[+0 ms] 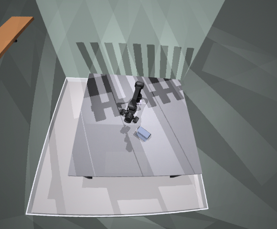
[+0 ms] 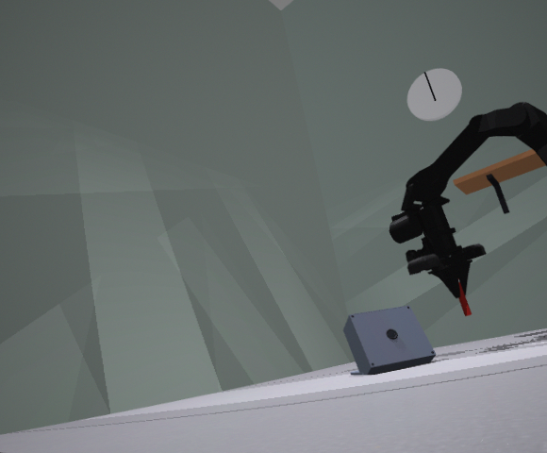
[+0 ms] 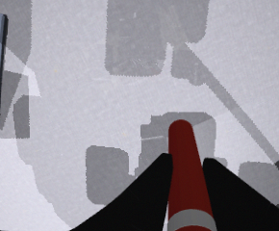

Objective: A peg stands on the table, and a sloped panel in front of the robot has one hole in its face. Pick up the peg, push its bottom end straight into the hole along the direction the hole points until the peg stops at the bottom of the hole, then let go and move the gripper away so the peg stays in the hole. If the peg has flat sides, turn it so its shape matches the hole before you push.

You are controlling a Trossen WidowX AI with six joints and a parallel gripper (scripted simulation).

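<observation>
Now: the dark sloped panel 9 cm ahead of my gripper tip, 18 cm to the left of it and 6 cm below it. Round my gripper tip: round red peg (2 cm above).
</observation>
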